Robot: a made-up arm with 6 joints.
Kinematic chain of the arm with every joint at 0, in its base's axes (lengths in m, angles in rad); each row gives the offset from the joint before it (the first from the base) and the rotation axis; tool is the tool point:
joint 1: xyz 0 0 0.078 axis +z
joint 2: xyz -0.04 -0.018 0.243 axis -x
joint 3: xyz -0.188 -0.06 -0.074 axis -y
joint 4: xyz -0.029 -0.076 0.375 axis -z
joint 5: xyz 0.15 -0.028 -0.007 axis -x
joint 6: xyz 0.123 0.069 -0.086 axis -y
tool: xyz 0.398 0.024 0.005
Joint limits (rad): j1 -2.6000..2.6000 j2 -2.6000..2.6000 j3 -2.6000..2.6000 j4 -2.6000..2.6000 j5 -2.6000..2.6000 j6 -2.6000..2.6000
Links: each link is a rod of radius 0.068 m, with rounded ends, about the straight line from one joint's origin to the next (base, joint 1, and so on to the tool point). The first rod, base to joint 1, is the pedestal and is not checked.
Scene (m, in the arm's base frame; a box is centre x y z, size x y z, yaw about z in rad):
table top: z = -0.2
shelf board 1: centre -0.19 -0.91 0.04 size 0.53 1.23 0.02 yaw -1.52
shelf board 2: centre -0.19 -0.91 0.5 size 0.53 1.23 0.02 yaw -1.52
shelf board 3: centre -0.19 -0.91 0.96 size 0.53 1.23 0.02 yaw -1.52
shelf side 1: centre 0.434 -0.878 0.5 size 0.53 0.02 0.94 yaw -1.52
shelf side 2: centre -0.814 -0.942 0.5 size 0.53 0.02 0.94 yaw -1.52
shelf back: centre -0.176 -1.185 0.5 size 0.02 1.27 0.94 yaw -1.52
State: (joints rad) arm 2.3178 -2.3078 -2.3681 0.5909 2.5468 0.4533
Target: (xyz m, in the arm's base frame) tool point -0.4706 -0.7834 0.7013
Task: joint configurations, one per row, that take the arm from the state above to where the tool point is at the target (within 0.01 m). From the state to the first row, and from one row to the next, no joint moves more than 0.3 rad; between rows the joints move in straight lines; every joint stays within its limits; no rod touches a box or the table.
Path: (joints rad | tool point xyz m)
1: 2.2378 -2.2729 -2.2152 0.5906 2.5530 0.7129 | -0.3137 -0.7036 0.3114
2: 2.1579 -2.2381 -2.0622 0.5903 2.5591 0.9725 | -0.3201 -0.5936 0.3129
3: 2.0779 -2.2032 -1.9093 0.5900 2.5653 1.2321 | -0.3071 -0.4789 0.3107
4: 2.0422 -2.2943 -1.8905 0.4401 2.5549 0.9980 | -0.3908 -0.4902 0.4247
5: 2.0065 -2.3854 -1.8718 0.2903 2.5445 0.7638 | -0.4550 -0.4641 0.5595
6: 1.9708 -2.4765 -1.8531 0.1405 2.5341 0.5297 | -0.4900 -0.4021 0.7013
7: 2.0132 -2.5177 -2.0831 0.1948 2.5561 0.3062 | -0.5061 -0.5397 0.7127
8: 2.0556 -2.5588 -2.3132 0.2491 2.5780 0.0827 | -0.4981 -0.6695 0.7103
9: 2.0980 -2.6000 -2.5433 0.3034 2.6000 -0.1408 | -0.4706 -0.7834 0.7013

